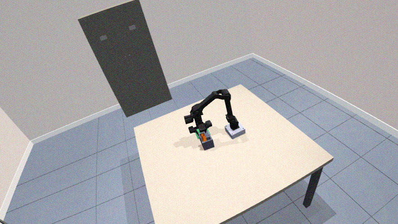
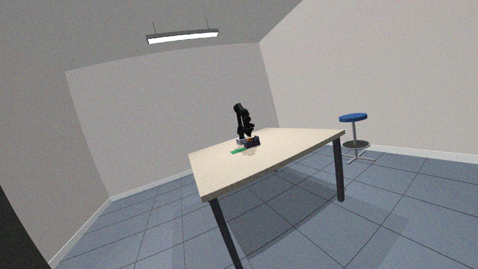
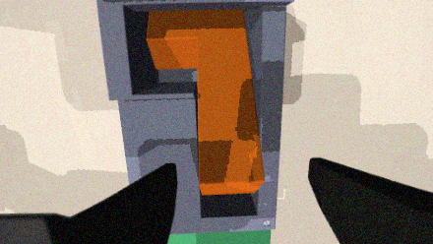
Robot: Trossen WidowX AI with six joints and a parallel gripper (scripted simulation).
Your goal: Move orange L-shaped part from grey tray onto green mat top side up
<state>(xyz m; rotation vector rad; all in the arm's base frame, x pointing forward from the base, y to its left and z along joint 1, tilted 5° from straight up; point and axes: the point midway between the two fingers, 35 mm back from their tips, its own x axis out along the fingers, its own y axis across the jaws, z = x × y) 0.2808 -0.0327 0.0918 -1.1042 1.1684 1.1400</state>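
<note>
Now: the orange L-shaped part 60 mm below my gripper tip, 40 mm to the left of it and 20 mm behind it. Also, from my gripper tip: green mat: 140 mm to the right, 120 mm below, 30 mm behind.
</note>
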